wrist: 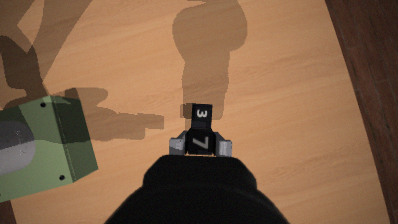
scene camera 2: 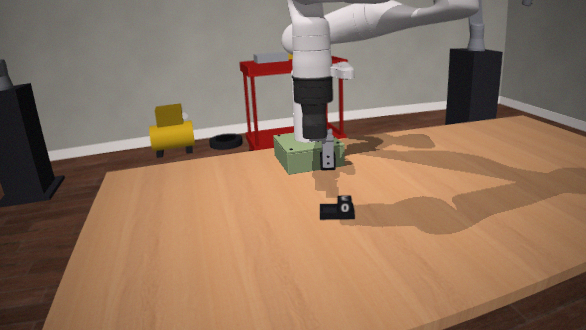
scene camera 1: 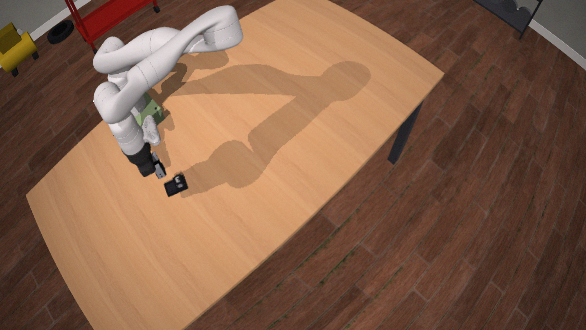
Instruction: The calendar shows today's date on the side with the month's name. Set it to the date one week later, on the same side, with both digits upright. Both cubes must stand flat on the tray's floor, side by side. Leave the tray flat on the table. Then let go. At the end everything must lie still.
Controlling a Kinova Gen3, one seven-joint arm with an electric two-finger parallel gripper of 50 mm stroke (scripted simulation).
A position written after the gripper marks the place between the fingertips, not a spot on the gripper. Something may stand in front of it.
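Gripper [scene camera 2: 327, 163], [wrist: 200, 139], visible.
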